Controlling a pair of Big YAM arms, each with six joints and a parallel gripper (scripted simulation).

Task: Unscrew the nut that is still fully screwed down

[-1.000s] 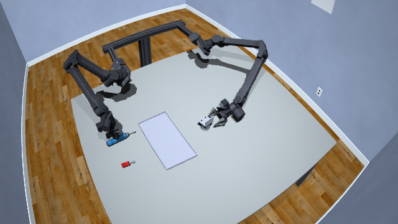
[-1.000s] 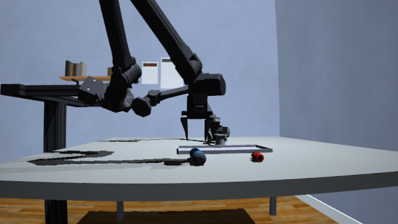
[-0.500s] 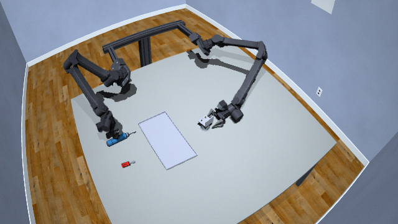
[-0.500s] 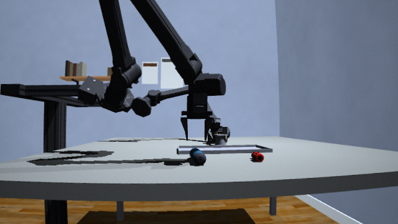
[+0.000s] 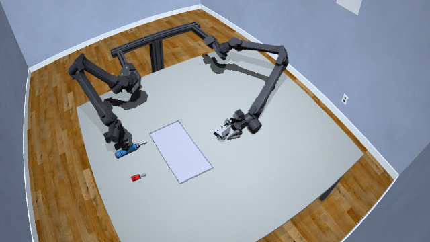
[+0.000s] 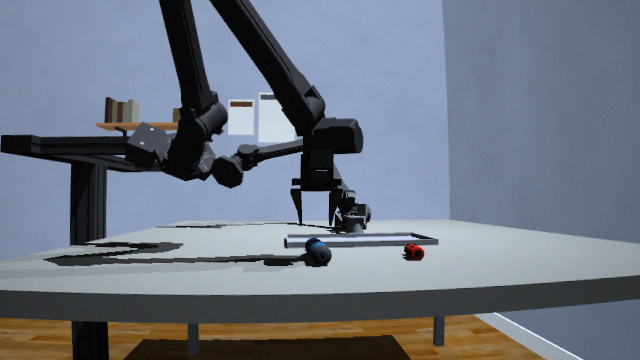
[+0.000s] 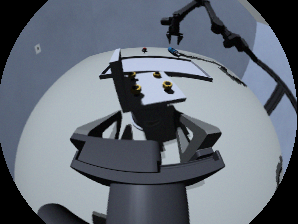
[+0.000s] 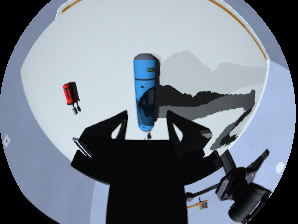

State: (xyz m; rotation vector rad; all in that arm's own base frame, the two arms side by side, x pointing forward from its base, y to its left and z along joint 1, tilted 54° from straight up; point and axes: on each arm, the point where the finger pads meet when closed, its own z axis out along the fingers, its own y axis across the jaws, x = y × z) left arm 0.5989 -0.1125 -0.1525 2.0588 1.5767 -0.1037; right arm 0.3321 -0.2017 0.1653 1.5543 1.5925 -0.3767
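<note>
The bracket is 5 cm above my left hand and 2 cm to the right of it. The rest, counted from my left hand: red tool (61 cm to the right, 3 cm ahead, 1 cm below).
</note>
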